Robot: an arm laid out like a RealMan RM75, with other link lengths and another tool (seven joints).
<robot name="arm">
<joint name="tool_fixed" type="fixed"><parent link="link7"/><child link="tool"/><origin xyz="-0.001 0.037 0.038" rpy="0 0.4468 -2.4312"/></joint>
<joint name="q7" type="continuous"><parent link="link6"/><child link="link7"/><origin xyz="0 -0.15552 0" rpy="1.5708 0 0"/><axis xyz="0 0 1"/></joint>
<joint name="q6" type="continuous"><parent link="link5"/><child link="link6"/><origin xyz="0 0 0" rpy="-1.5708 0 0"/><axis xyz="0 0 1"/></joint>
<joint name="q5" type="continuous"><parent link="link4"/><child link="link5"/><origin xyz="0 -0.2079 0" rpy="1.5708 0 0"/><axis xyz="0 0 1"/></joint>
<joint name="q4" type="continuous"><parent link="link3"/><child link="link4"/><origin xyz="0 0 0" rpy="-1.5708 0 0"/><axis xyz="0 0 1"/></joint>
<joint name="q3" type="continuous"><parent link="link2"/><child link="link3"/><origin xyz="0 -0.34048 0" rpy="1.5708 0 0"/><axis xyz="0 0 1"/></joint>
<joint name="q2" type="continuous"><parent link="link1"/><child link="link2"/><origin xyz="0 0 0" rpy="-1.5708 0 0"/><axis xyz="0 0 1"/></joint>
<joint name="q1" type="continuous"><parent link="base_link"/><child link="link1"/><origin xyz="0 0 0.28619" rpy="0 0 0"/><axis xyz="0 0 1"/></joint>
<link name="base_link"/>
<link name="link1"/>
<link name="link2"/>
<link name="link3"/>
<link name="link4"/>
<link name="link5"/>
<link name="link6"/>
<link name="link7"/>
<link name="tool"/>
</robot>
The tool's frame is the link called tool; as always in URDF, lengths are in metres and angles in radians. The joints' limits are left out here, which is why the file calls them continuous.
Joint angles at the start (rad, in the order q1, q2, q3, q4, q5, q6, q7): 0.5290 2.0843 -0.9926 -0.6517 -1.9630 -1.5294 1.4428
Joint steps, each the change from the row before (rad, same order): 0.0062 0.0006 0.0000 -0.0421 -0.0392 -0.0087 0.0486; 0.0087 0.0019 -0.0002 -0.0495 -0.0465 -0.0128 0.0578; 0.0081 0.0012 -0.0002 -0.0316 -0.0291 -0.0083 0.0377; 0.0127 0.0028 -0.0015 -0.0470 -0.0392 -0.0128 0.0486; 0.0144 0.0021 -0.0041 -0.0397 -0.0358 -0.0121 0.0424; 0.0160 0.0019 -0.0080 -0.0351 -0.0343 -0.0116 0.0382; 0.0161 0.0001 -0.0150 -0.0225 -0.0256 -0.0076 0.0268; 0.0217 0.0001 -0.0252 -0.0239 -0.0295 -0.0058 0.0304; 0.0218 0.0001 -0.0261 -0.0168 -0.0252 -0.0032 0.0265; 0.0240 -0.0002 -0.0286 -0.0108 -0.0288 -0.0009 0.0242; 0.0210 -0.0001 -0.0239 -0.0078 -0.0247 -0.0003 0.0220; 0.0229 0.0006 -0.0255 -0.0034 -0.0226 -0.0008 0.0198; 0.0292 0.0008 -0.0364 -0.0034 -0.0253 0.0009 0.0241; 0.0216 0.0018 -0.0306 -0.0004 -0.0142 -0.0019 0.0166
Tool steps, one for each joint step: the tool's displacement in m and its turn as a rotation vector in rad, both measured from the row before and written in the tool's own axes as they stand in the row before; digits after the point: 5 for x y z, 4 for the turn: 0.00460 -0.00033 -0.00018 -0.0248 -0.0278 -0.0087; 0.00539 -0.00106 0.00011 -0.0299 -0.0324 -0.0097; 0.00441 -0.00108 0.00059 -0.0197 -0.0192 -0.0075; 0.00674 -0.00238 0.00132 -0.0248 -0.0247 -0.0170; 0.00620 -0.00246 0.00151 -0.0227 -0.0245 -0.0179; 0.00560 -0.00266 0.00183 -0.0214 -0.0263 -0.0203; 0.00399 -0.00241 0.00219 -0.0150 -0.0271 -0.0220; 0.00464 -0.00323 0.00364 -0.0178 -0.0350 -0.0317; 0.00422 -0.00321 0.00395 -0.0156 -0.0324 -0.0298; 0.00374 -0.00243 0.00424 -0.0187 -0.0358 -0.0327; 0.00359 -0.00197 0.00350 -0.0178 -0.0289 -0.0267; 0.00340 -0.00273 0.00394 -0.0145 -0.0305 -0.0275; 0.00451 -0.00382 0.00514 -0.0175 -0.0372 -0.0381; 0.00250 -0.00421 0.00397 -0.0075 -0.0305 -0.0282
